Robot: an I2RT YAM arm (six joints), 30 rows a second.
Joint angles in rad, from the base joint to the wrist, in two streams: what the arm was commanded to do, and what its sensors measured. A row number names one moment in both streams.
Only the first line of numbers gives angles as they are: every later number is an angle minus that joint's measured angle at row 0.
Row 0, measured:
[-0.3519 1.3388 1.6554 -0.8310 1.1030 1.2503]
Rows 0 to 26, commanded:
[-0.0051 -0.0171 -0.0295 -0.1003 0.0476 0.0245]
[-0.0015 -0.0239 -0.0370 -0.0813 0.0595 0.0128]
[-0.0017 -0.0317 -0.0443 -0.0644 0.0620 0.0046]
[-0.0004 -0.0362 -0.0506 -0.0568 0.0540 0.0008]
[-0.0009 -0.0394 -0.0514 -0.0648 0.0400 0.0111]
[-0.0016 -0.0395 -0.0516 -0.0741 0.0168 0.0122]
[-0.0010 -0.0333 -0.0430 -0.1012 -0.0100 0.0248]
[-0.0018 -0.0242 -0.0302 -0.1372 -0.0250 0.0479]
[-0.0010 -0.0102 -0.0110 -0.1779 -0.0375 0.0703]
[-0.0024 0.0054 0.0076 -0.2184 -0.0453 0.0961]
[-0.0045 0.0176 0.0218 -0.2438 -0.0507 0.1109]
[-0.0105 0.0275 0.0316 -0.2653 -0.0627 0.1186]
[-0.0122 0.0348 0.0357 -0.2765 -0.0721 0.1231]
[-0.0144 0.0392 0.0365 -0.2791 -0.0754 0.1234]
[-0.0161 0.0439 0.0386 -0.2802 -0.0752 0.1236]
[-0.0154 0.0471 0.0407 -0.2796 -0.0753 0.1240]
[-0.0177 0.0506 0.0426 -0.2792 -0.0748 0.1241]
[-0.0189 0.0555 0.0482 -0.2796 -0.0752 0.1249]
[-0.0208 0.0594 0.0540 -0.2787 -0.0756 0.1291]
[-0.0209 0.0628 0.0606 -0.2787 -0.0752 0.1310]
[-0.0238 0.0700 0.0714 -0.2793 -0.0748 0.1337]
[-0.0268 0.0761 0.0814 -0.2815 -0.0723 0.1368]
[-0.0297 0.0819 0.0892 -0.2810 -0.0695 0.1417]
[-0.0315 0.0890 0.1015 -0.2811 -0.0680 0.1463]
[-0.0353 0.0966 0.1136 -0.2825 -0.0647 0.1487]
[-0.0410 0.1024 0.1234 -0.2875 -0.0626 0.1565]
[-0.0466 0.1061 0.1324 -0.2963 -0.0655 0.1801]
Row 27, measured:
[0.0027 0.0793 0.1171 -0.1648 -0.0816 0.1221]
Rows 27 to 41, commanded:
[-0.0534 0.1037 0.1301 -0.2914 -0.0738 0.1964]
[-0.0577 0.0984 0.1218 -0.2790 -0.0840 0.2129]
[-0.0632 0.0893 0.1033 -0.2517 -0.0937 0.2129]
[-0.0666 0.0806 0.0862 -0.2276 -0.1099 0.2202]
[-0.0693 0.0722 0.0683 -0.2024 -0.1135 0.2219]
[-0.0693 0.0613 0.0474 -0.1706 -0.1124 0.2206]
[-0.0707 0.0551 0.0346 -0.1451 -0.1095 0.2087]
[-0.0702 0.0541 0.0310 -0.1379 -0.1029 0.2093]
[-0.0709 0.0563 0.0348 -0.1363 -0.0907 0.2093]
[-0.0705 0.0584 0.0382 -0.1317 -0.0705 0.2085]
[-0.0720 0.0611 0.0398 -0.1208 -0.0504 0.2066]
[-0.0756 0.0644 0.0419 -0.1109 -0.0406 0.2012]
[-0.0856 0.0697 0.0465 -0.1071 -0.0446 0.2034]
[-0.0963 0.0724 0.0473 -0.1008 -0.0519 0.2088]
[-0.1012 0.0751 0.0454 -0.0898 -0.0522 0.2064]
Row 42, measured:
[-0.0317 0.0519 0.0691 -0.0569 -0.1201 0.1770]
